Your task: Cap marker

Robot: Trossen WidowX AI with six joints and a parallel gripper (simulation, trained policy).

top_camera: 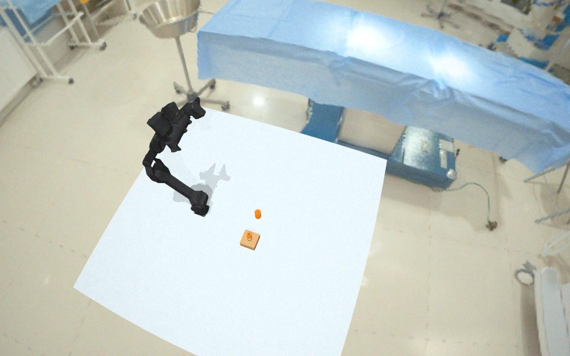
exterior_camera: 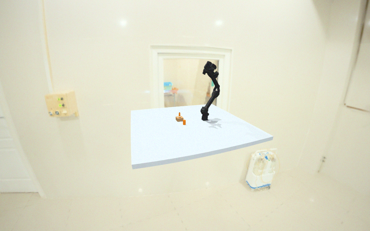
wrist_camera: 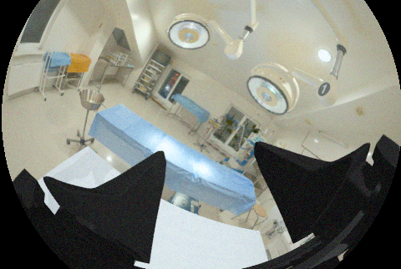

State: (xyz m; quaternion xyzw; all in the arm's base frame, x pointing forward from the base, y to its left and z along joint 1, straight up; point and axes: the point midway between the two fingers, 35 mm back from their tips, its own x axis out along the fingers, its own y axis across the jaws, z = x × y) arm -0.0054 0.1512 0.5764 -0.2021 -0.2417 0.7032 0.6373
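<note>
Right now my gripper tip is 29 cm short of the orange cap, 12 cm to the left of it and 55 cm above it. Round my gripper tip: tan holder block (30 cm ahead, 25 cm to the right, 56 cm below).
</note>
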